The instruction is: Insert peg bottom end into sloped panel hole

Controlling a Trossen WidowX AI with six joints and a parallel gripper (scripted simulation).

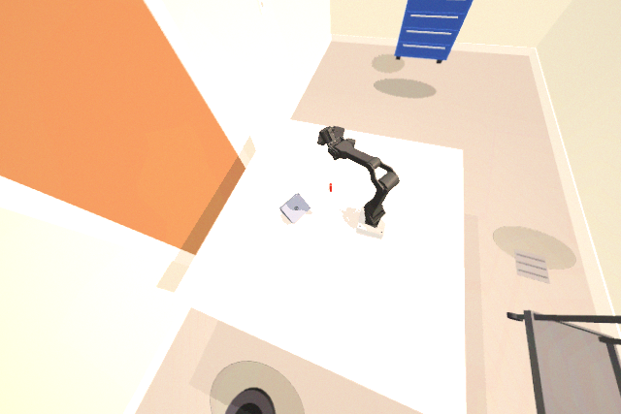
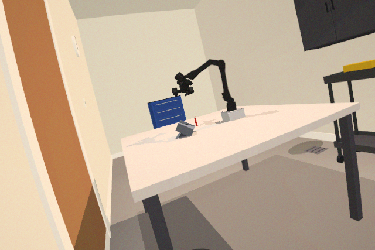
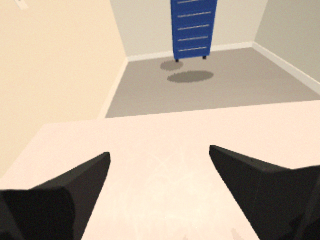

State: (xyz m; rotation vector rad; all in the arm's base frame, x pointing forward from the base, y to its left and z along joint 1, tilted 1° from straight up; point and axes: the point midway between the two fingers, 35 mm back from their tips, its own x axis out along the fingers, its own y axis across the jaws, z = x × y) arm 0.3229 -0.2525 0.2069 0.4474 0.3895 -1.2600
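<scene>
The red peg is 20 cm below my gripper tip, 19 cm to the left of it and 5 cm behind it. Round my gripper tip: grey sloped panel 39 cm to the left, 22 cm below, 8 cm ahead.
</scene>
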